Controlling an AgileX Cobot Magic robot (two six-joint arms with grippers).
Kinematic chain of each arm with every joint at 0, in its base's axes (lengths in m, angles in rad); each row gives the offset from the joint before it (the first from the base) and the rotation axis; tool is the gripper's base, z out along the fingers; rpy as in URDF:
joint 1: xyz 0 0 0.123 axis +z
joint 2: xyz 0 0 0 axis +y
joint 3: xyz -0.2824 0 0.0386 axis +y
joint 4: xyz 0.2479 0 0.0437 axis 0.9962 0 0.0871
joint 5: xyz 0 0 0 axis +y
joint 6: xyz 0.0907 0 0.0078 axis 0.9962 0 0.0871
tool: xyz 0 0 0 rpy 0 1.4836 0
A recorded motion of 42 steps. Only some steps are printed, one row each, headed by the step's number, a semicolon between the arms.
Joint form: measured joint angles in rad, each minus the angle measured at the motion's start. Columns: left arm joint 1, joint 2, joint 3, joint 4, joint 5, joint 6; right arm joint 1, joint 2, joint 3, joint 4, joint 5, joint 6.
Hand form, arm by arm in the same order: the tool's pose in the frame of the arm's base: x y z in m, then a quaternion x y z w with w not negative. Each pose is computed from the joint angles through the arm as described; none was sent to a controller.
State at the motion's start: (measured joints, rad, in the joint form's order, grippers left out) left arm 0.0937 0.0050 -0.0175 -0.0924 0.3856 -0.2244; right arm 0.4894 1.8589 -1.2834 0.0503 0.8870 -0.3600
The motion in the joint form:
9: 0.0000 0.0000 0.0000 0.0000 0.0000 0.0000; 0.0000 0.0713 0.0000 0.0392 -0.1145 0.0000
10: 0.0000 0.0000 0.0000 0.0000 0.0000 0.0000; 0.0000 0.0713 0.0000 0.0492 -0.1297 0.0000
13: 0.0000 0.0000 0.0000 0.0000 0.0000 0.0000; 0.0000 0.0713 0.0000 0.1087 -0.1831 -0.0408
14: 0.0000 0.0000 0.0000 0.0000 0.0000 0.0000; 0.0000 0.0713 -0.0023 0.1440 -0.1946 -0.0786
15: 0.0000 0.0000 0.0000 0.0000 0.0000 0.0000; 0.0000 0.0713 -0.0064 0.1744 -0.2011 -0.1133
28: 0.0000 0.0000 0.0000 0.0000 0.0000 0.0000; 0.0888 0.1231 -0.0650 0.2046 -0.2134 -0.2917
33: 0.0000 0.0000 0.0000 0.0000 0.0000 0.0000; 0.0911 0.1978 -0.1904 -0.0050 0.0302 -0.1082
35: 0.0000 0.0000 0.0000 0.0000 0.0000 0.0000; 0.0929 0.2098 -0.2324 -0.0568 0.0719 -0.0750
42: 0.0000 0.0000 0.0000 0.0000 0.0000 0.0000; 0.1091 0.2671 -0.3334 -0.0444 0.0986 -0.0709
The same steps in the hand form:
9: 0.0525 0.0017 0.1842 -0.15022 0.78591 -0.07855 0.59466; 0.3337 0.1842 0.1710 -0.38311 0.91535 0.04243 0.11644
10: 0.0525 0.0017 0.1842 -0.15022 0.78591 -0.07855 0.59466; 0.3347 0.1853 0.1714 -0.37950 0.91570 0.04656 0.12370
13: 0.0525 0.0017 0.1842 -0.15022 0.78591 -0.07855 0.59466; 0.3376 0.1904 0.1731 -0.37723 0.91149 0.06675 0.14975
14: 0.0525 0.0017 0.1842 -0.15022 0.78591 -0.07855 0.59466; 0.3381 0.1928 0.1743 -0.38264 0.90716 0.07708 0.15720
15: 0.0525 0.0017 0.1842 -0.15022 0.78591 -0.07855 0.59466; 0.3387 0.1950 0.1758 -0.38829 0.90289 0.08567 0.16336
28: 0.0525 0.0017 0.1842 -0.15022 0.78591 -0.07855 0.59466; 0.3322 0.2339 0.1709 -0.49486 0.84620 0.08898 0.17647
33: 0.0525 0.0017 0.1842 -0.15022 0.78591 -0.07855 0.59466; 0.3421 0.2283 0.1649 -0.48831 0.86890 0.02340 0.07765
35: 0.0525 0.0017 0.1842 -0.15022 0.78591 -0.07855 0.59466; 0.3476 0.2283 0.1696 -0.48715 0.87025 0.00259 0.07304
42: 0.0525 0.0017 0.1842 -0.15022 0.78591 -0.07855 0.59466; 0.3584 0.2449 0.1701 -0.48939 0.86824 0.00939 0.08100

